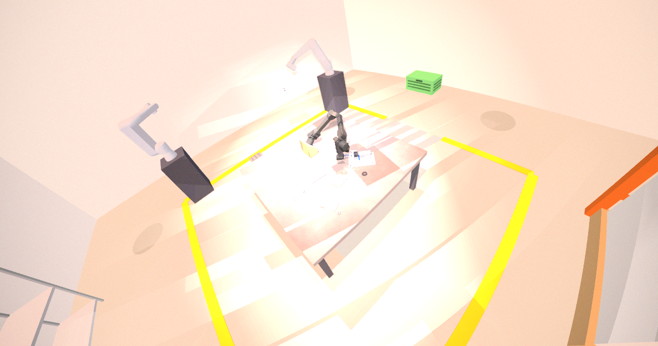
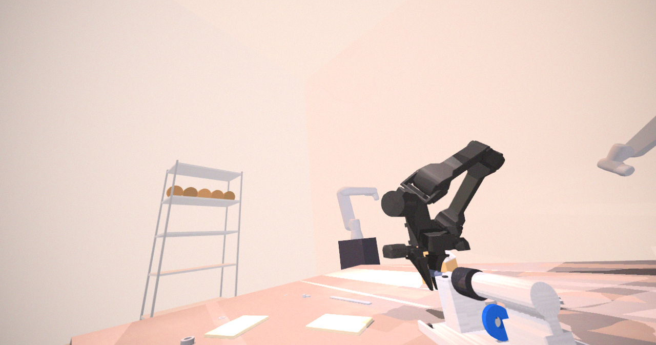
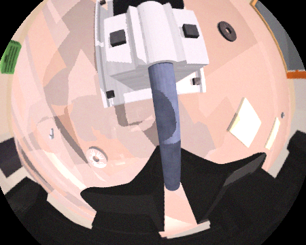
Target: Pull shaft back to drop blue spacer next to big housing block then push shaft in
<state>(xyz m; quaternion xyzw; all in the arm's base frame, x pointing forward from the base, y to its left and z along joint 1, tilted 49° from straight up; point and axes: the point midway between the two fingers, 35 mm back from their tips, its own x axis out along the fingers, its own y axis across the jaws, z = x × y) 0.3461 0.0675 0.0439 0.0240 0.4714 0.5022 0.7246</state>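
Right now my gripper tip is 4 cm short of the grey-blue shaft, 4 cm to the right of it and 3 cm below it. From my gripper tip the other things lie so: black collar 8 cm ahead, 8 cm to the left, 3 cm above; black sleeve 9 cm ahead, 9 cm to the left, 3 cm above; blue spacer 10 cm ahead, 11 cm to the left, 2 cm below.
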